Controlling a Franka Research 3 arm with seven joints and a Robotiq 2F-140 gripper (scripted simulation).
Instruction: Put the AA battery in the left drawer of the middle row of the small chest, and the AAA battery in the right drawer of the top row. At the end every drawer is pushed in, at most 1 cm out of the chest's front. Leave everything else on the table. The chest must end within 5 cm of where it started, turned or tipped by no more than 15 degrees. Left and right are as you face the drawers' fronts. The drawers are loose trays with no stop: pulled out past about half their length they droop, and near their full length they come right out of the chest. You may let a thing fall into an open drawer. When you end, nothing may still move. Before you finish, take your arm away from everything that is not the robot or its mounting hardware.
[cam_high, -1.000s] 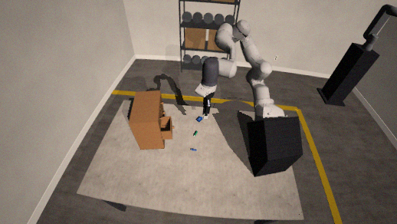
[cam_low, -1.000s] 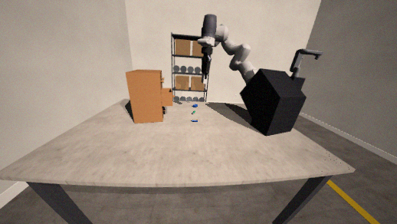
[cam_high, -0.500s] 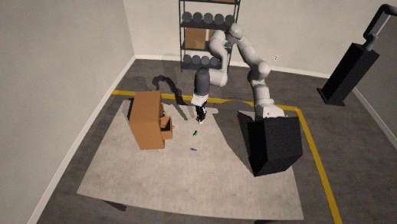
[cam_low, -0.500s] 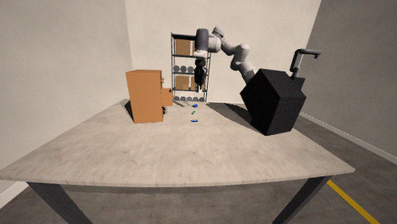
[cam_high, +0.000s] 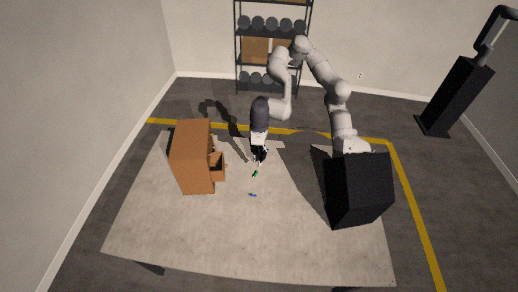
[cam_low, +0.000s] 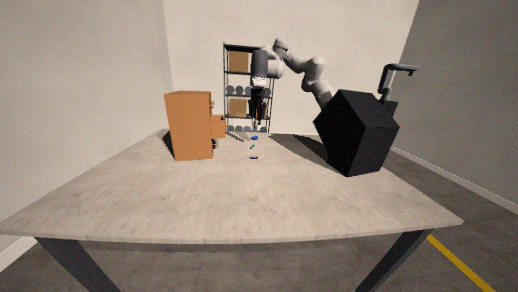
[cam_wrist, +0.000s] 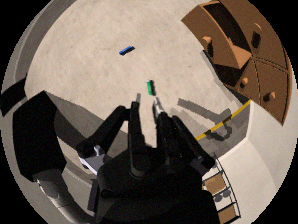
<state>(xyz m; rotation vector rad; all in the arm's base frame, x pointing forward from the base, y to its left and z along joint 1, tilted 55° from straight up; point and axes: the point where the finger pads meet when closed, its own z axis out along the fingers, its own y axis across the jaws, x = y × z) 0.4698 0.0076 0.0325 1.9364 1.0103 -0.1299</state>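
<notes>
Right now my hand is 10 mm short of the green cylinder and 150 mm above it. The rest, counted from my hand: larger blue battery 10 mm behind, 170 mm to the right, 150 mm below; then AAA battery 10 mm ahead, 140 mm to the left, 150 mm below.
</notes>
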